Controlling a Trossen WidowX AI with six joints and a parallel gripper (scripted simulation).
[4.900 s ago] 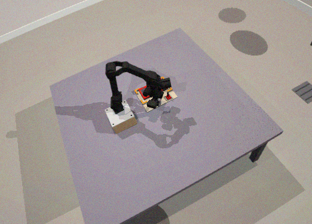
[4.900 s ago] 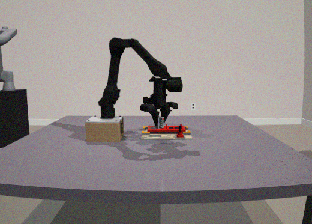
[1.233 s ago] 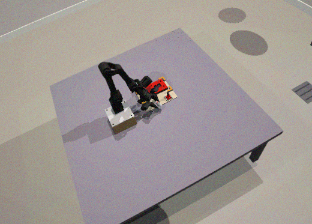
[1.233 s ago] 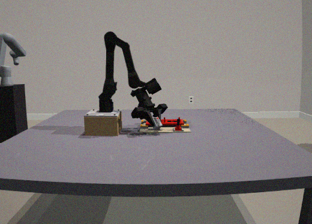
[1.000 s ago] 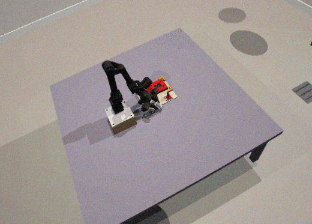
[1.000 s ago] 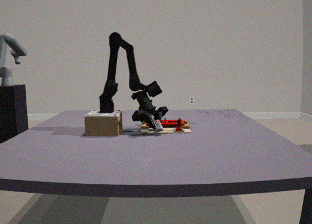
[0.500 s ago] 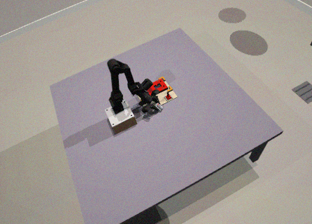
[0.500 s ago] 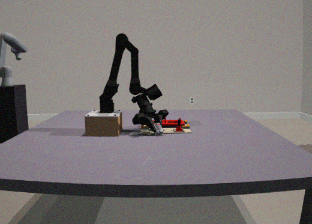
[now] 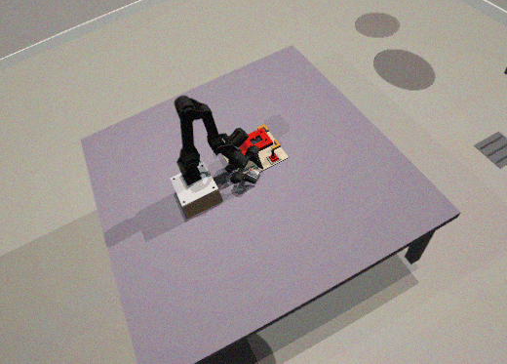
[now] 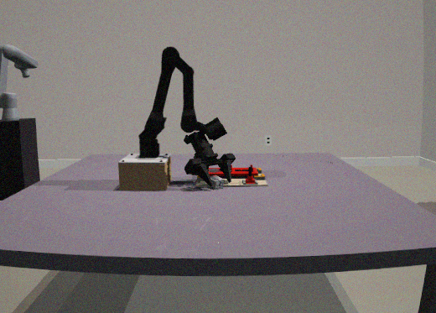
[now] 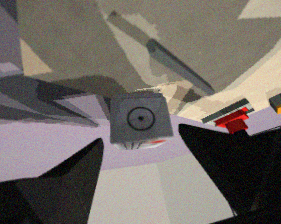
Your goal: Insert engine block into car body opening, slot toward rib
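Now: gripper tip 20 mm to the right of the engine block and 20 mm past it.
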